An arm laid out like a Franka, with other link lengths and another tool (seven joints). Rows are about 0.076 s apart.
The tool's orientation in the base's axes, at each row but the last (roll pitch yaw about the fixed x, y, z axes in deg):
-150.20 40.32 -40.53
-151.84 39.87 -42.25
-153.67 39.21 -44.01
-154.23 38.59 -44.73
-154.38 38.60 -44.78
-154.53 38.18 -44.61
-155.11 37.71 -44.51
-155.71 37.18 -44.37
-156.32 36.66 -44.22
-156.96 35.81 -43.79
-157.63 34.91 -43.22
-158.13 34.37 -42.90
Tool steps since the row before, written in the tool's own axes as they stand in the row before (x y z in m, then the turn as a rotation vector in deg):
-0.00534 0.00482 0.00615 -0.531 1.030 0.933
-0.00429 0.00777 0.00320 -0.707 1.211 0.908
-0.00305 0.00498 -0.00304 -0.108 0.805 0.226
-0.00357 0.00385 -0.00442 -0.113 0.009 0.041
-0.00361 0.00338 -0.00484 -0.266 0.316 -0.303
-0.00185 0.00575 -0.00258 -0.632 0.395 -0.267
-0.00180 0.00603 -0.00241 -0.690 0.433 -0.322
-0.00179 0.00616 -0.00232 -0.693 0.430 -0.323
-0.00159 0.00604 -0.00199 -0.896 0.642 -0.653
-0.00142 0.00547 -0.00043 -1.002 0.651 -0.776
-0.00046 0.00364 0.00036 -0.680 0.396 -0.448
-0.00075 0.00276 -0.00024 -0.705 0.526 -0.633
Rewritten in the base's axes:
-0.00763 0.00504 -0.00244 -1.237 0.492 -0.664
-0.00911 0.00106 -0.00223 -1.482 0.483 -0.600
-0.00550 -0.00276 0.00233 -0.746 -0.143 -0.365
-0.00475 -0.00288 0.00403 -0.074 0.087 0.039
-0.00434 -0.00294 0.00452 -0.380 -0.209 0.273
-0.00552 -0.00340 0.00103 -0.653 -0.018 0.447
-0.00571 -0.00347 0.00082 -0.712 -0.041 0.509
-0.00579 -0.00352 0.00075 -0.711 -0.039 0.512
-0.00559 -0.00340 0.00047 -0.963 -0.250 0.808
-0.00517 -0.00225 -0.00058 -1.017 -0.275 0.959
-0.00320 -0.00142 -0.00115 -0.664 -0.113 0.605
-0.00259 -0.00121 -0.00024 -0.757 -0.285 0.721

